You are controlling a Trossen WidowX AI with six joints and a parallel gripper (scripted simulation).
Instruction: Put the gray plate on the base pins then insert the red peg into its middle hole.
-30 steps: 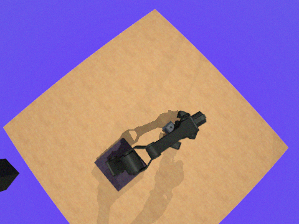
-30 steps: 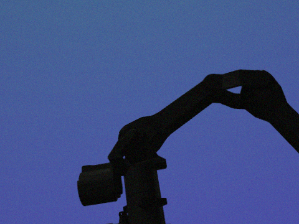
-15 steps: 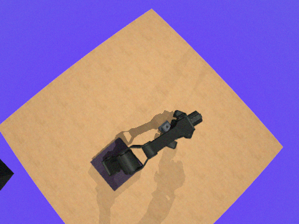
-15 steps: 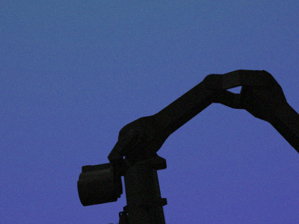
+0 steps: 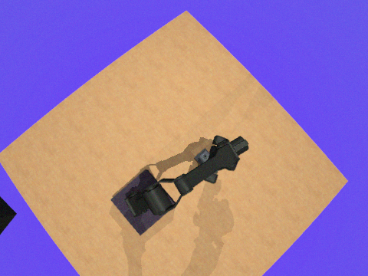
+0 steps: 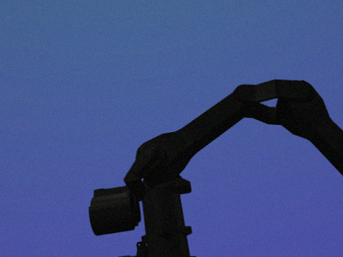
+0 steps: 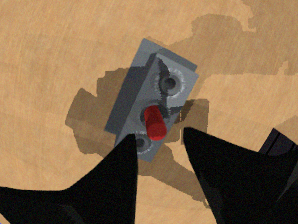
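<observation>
The red peg is 50 mm below my gripper tip. Round my gripper tip: gray plate 50 mm below; base 90 mm below.
</observation>
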